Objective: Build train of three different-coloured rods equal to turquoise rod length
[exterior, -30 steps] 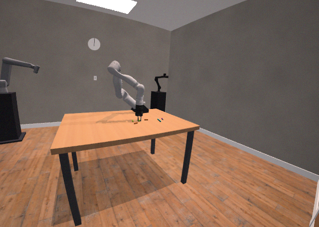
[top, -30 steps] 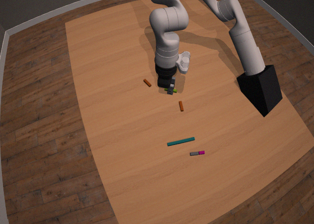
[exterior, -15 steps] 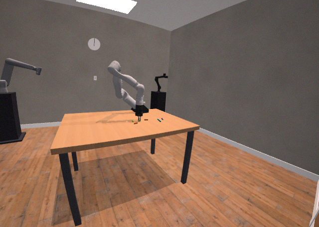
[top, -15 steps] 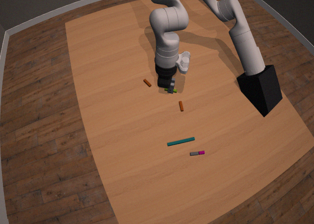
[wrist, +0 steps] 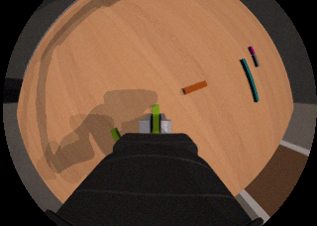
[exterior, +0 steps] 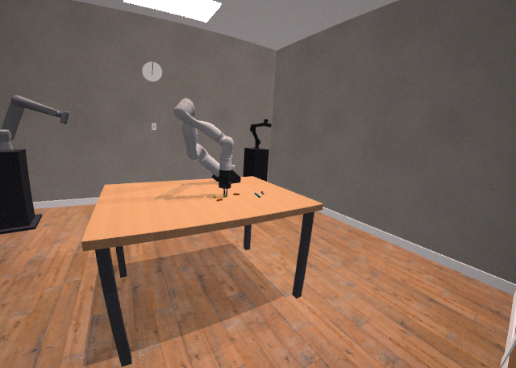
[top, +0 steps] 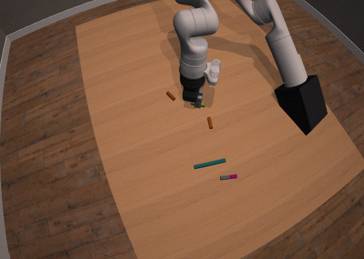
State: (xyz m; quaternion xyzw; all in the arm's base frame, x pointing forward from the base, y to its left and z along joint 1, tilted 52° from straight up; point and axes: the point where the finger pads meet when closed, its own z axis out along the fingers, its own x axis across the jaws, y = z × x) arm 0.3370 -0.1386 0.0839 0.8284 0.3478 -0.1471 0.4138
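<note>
Right now the grey rod is 260 mm to the left of my hand, 80 mm ahead of it and 10 mm below it. From my hand the other things lie so: turquoise rod: 200 mm to the left, 90 mm ahead, 10 mm below; magenta rod: 270 mm to the left, 50 mm ahead, 10 mm below.
</note>
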